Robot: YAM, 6 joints.
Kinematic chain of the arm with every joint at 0, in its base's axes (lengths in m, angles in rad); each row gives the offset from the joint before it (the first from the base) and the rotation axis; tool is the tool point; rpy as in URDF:
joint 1: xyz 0 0 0.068 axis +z
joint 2: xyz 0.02 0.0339 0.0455 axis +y
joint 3: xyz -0.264 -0.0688 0 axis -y
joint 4: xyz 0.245 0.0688 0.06 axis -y
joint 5: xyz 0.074 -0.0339 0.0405 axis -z
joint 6: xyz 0.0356 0 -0.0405 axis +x
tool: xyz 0 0 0 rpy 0 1.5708 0
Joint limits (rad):
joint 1: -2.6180..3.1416
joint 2: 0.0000..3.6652
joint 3: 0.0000..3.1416
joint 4: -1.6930..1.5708
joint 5: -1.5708..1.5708
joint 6: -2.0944..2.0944
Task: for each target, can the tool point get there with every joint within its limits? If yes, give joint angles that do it. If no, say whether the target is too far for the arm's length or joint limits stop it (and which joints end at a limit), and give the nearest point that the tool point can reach.
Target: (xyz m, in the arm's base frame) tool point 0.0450 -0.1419 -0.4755
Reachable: no: joint limits stop it (at a limit: joint 2) | nearest point 0.0518 -0.1634 -0.3720 | short by 0.106 m
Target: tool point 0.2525 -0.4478 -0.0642
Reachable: yes | joints -1.0956 2.8254 1.7361 0.3431 -0.5846 -0.6666
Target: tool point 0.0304 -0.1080 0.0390
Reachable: yes | joints -1.5680 2.2683 0.4896 -1.0933 -1.0099 -1.1030
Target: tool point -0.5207 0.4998 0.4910
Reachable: no: too far | nearest point -0.4121 0.3955 0.4100 | short by 0.171 m
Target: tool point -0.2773 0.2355 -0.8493
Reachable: no: too far | nearest point -0.2274 0.1931 -0.3769 | short by 0.477 m
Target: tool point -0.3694 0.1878 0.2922
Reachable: yes | joints 2.7029 1.7409 1.3059 0.1255 0.3778 1.5019
